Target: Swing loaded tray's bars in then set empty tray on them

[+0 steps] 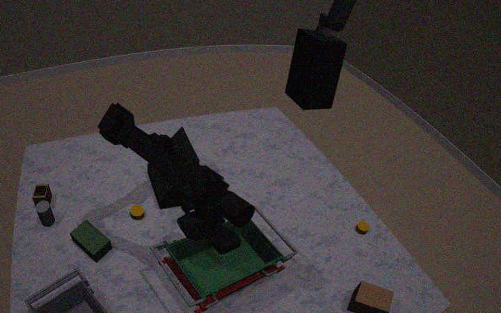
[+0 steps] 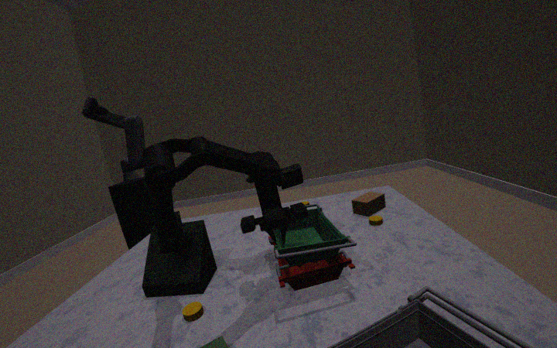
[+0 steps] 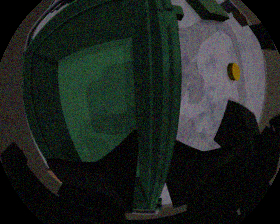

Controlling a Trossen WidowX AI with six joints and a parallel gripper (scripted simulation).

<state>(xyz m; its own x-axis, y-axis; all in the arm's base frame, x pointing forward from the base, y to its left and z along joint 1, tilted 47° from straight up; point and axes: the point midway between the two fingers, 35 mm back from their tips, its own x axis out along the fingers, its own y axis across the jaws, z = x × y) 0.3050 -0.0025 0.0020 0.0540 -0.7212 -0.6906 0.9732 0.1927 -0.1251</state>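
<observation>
My gripper tip is now 7 cm short of the green tray, 3 cm below it and 2 cm to the right of it. Round my gripper tip: green block 34 cm to the right, 13 cm behind, 7 cm below.
</observation>
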